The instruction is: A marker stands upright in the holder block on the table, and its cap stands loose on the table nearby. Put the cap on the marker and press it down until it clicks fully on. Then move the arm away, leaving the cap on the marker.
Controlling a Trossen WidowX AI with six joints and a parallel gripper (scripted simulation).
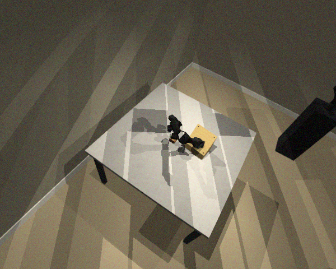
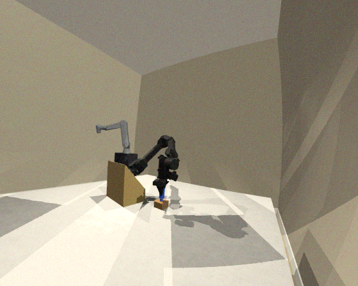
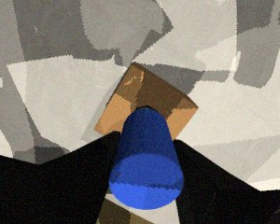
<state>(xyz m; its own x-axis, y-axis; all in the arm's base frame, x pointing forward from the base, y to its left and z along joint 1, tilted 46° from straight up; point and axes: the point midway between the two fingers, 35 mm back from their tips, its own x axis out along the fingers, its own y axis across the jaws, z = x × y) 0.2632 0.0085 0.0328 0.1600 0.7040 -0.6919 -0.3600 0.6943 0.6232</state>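
Right now my gripper tip is 1 cm below the blue cap. From my gripper tip the other things lie so: brown holder block: 6 cm below.
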